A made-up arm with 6 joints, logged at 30 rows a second.
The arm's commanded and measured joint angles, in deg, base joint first. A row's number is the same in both.
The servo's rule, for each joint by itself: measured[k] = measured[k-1] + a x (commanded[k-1-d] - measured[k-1]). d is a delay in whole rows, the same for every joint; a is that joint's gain. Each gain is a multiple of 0.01, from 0.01 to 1. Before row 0 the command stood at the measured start. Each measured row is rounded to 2 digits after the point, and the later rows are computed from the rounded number. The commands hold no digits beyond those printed.
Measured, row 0:
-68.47, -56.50, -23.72, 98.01, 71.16, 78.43
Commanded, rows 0 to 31:
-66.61, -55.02, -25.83, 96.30, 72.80, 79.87
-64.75, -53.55, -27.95, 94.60, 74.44, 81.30
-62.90, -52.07, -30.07, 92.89, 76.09, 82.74
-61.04, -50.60, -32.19, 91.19, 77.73, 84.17
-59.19, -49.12, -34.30, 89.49, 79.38, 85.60
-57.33, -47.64, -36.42, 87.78, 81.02, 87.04
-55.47, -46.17, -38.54, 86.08, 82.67, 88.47
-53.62, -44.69, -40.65, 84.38, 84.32, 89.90
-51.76, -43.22, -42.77, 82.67, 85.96, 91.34
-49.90, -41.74, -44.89, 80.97, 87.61, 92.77
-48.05, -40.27, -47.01, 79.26, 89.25, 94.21
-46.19, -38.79, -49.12, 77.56, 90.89, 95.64
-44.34, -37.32, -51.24, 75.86, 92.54, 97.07
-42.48, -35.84, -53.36, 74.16, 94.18, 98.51
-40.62, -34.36, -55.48, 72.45, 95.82, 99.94
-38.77, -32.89, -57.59, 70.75, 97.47, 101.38
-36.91, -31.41, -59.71, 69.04, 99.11, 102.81
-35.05, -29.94, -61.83, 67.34, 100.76, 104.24
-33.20, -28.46, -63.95, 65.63, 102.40, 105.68
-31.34, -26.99, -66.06, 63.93, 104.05, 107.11
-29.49, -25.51, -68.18, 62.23, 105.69, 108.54
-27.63, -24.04, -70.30, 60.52, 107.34, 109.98
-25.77, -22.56, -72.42, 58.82, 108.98, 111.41
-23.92, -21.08, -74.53, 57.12, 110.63, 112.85
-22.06, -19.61, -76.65, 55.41, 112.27, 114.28
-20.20, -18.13, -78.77, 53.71, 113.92, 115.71
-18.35, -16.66, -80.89, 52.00, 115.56, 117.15
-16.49, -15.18, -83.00, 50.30, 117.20, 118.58
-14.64, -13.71, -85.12, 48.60, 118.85, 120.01
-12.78, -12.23, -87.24, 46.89, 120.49, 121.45
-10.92, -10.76, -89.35, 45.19, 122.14, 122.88
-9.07, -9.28, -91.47, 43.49, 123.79, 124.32
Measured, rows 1 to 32:
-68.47, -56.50, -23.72, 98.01, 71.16, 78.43
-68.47, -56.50, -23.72, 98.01, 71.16, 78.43
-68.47, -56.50, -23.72, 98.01, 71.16, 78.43
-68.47, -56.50, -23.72, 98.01, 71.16, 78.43
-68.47, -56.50, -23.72, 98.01, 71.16, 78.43
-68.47, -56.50, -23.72, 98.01, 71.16, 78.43
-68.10, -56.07, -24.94, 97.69, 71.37, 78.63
-67.43, -55.34, -26.69, 97.10, 71.77, 79.00
-66.52, -54.39, -28.65, 96.30, 72.33, 79.52
-65.42, -53.29, -30.70, 95.33, 73.03, 80.17
-64.17, -52.08, -32.79, 94.22, 73.86, 80.93
-62.80, -50.79, -34.90, 93.00, 74.79, 81.79
-61.33, -49.45, -37.01, 91.69, 75.81, 82.73
-59.79, -48.07, -39.12, 90.30, 76.92, 83.73
-58.18, -46.66, -41.24, 88.85, 78.10, 84.80
-56.52, -45.23, -43.36, 87.35, 79.34, 85.92
-54.83, -43.79, -45.48, 85.81, 80.63, 87.08
-53.10, -42.34, -47.59, 84.24, 81.96, 88.28
-51.35, -40.88, -49.71, 82.65, 83.34, 89.51
-49.58, -39.42, -51.83, 81.04, 84.75, 90.77
-47.79, -37.95, -53.95, 79.41, 86.19, 92.05
-45.99, -36.48, -56.06, 77.76, 87.66, 93.36
-44.17, -35.01, -58.18, 76.10, 89.15, 94.68
-42.35, -33.54, -60.30, 74.44, 90.66, 96.02
-40.52, -32.07, -62.42, 72.77, 92.19, 97.37
-38.68, -30.60, -64.53, 71.09, 93.73, 98.73
-36.84, -29.12, -66.65, 69.41, 95.28, 100.10
-35.00, -27.65, -68.77, 67.72, 96.85, 101.48
-33.15, -26.17, -70.89, 66.03, 98.43, 102.87
-31.30, -24.69, -73.00, 64.34, 100.02, 104.27
-29.45, -23.22, -75.12, 62.64, 101.61, 105.67
-27.60, -21.74, -77.24, 60.94, 103.21, 107.08
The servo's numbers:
d 6
a 0.20 0.29 0.58 0.19 0.13 0.14

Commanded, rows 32 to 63:
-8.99, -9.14, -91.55, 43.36, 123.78, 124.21
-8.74, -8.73, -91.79, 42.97, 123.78, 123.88
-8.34, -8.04, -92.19, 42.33, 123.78, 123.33
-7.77, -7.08, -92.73, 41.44, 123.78, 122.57
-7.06, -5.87, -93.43, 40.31, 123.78, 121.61
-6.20, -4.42, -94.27, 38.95, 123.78, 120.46
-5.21, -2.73, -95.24, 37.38, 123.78, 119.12
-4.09, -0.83, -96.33, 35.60, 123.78, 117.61
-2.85, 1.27, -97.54, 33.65, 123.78, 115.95
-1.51, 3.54, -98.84, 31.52, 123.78, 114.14
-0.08, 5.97, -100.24, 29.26, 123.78, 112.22
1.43, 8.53, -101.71, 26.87, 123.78, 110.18
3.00, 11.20, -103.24, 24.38, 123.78, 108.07
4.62, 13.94, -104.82, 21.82, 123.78, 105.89
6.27, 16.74, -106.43, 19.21, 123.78, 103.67
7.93, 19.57, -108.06, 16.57, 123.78, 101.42
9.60, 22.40, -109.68, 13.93, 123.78, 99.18
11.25, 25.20, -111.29, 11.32, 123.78, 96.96
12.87, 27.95, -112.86, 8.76, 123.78, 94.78
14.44, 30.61, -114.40, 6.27, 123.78, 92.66
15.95, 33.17, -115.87, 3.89, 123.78, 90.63
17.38, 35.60, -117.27, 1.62, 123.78, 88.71
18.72, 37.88, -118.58, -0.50, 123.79, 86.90
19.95, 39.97, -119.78, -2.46, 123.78, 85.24
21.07, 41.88, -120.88, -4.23, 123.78, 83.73
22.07, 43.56, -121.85, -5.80, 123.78, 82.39
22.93, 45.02, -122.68, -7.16, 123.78, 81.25
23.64, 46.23, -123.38, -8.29, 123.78, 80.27
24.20, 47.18, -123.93, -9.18, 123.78, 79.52
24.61, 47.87, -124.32, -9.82, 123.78, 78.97
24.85, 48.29, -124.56, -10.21, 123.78, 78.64
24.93, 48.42, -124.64, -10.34, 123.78, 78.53
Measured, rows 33 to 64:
-25.75, -20.27, -79.36, 59.24, 104.82, 108.49
-23.90, -18.79, -81.47, 57.54, 106.43, 109.90
-22.05, -17.32, -83.59, 55.84, 108.04, 111.32
-20.20, -15.84, -85.71, 54.14, 109.66, 112.74
-18.34, -14.37, -87.82, 52.44, 111.28, 114.16
-16.49, -12.89, -89.94, 50.74, 112.91, 115.58
-14.99, -11.80, -90.87, 49.34, 114.32, 116.79
-13.74, -10.91, -91.40, 48.13, 115.55, 117.78
-12.66, -10.08, -91.86, 47.03, 116.62, 118.56
-11.68, -9.21, -92.36, 45.97, 117.55, 119.12
-10.76, -8.24, -92.98, 44.89, 118.36, 119.47
-9.85, -7.13, -93.73, 43.76, 119.06, 119.61
-8.92, -5.85, -94.61, 42.55, 119.67, 119.54
-7.95, -4.39, -95.61, 41.23, 120.20, 119.27
-6.93, -2.75, -96.73, 39.79, 120.67, 118.81
-5.85, -0.93, -97.95, 38.22, 121.07, 118.16
-4.70, 1.07, -99.28, 36.52, 121.42, 117.33
-3.47, 3.23, -100.69, 34.69, 121.73, 116.33
-2.18, 5.54, -102.17, 32.73, 122.00, 115.17
-0.82, 7.98, -103.71, 30.66, 122.23, 113.87
0.60, 10.52, -105.29, 28.48, 122.43, 112.44
2.07, 13.14, -106.90, 26.22, 122.61, 110.90
3.58, 15.83, -108.51, 23.88, 122.76, 109.26
5.11, 18.55, -110.12, 21.49, 122.89, 107.54
6.66, 21.28, -111.71, 19.07, 123.01, 105.75
8.22, 23.99, -113.27, 16.64, 123.11, 103.92
9.77, 26.65, -114.78, 14.22, 123.20, 102.06
11.29, 29.25, -116.22, 11.83, 123.28, 100.19
12.78, 31.75, -117.59, 9.49, 123.35, 98.33
14.21, 34.13, -118.86, 7.22, 123.41, 96.50
15.58, 36.38, -120.03, 5.04, 123.46, 94.71
16.88, 38.46, -121.09, 2.98, 123.50, 92.99

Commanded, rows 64 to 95:
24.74, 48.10, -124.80, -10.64, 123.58, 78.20
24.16, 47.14, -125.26, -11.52, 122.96, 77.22
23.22, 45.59, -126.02, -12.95, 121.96, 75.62
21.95, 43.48, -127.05, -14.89, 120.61, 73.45
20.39, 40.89, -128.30, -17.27, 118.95, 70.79
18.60, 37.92, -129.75, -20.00, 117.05, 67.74
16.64, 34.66, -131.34, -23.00, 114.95, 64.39
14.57, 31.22, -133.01, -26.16, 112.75, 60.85
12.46, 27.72, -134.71, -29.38, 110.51, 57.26
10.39, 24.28, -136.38, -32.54, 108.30, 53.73
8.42, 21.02, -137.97, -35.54, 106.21, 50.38
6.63, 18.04, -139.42, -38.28, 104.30, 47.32
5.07, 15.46, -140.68, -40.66, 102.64, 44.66
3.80, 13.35, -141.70, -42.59, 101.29, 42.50
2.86, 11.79, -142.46, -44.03, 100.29, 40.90
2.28, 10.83, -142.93, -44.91, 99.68, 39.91
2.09, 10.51, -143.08, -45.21, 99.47, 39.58
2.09, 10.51, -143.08, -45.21, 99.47, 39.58
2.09, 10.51, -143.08, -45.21, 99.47, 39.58
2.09, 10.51, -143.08, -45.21, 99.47, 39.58
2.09, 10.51, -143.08, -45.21, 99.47, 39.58
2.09, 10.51, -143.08, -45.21, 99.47, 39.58
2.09, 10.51, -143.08, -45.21, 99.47, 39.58
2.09, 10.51, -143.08, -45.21, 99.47, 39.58
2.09, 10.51, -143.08, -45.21, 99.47, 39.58
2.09, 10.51, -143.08, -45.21, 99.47, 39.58
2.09, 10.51, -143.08, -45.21, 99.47, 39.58
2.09, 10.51, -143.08, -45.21, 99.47, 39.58
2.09, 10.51, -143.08, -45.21, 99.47, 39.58
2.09, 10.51, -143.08, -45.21, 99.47, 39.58
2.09, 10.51, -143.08, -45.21, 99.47, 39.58
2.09, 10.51, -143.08, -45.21, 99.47, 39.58
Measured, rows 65 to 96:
18.09, 40.36, -122.01, 1.05, 123.54, 91.35
19.20, 42.06, -122.80, -0.72, 123.57, 89.80
20.20, 43.54, -123.46, -2.33, 123.60, 88.36
21.08, 44.80, -123.96, -3.75, 123.62, 87.05
21.83, 45.81, -124.31, -4.98, 123.64, 85.87
22.45, 46.57, -124.50, -6.00, 123.66, 84.84
22.91, 47.01, -124.67, -6.88, 123.65, 83.91
23.16, 47.05, -125.01, -7.76, 123.56, 82.97
23.17, 46.63, -125.60, -8.75, 123.35, 81.94
22.93, 45.72, -126.44, -9.92, 122.99, 80.75
22.42, 44.32, -127.52, -11.32, 122.46, 79.36
21.66, 42.46, -128.81, -12.97, 121.76, 77.73
20.66, 40.20, -130.28, -14.88, 120.87, 75.86
19.44, 37.60, -131.86, -17.02, 119.81, 73.76
18.04, 34.73, -133.51, -19.37, 118.60, 71.45
16.51, 31.70, -135.17, -21.87, 117.26, 68.97
14.89, 28.60, -136.79, -24.47, 115.82, 66.37
13.24, 25.54, -138.32, -27.09, 114.32, 63.70
11.61, 22.62, -139.69, -29.67, 112.80, 61.03
10.05, 19.93, -140.86, -32.12, 111.30, 58.44
8.61, 17.57, -141.79, -34.38, 109.87, 55.98
7.34, 15.62, -142.45, -36.38, 108.55, 53.73
6.29, 14.14, -142.82, -38.06, 107.37, 51.75
5.45, 13.09, -142.97, -39.42, 106.34, 50.05
4.78, 12.34, -143.03, -40.52, 105.45, 48.58
4.24, 11.81, -143.06, -41.41, 104.67, 47.32
3.81, 11.43, -143.07, -42.13, 103.99, 46.24
3.47, 11.16, -143.08, -42.72, 103.40, 45.31
3.19, 10.97, -143.08, -43.19, 102.89, 44.51
2.97, 10.84, -143.08, -43.57, 102.45, 43.82
2.79, 10.74, -143.08, -43.88, 102.06, 43.23
2.65, 10.67, -143.08, -44.13, 101.72, 42.72

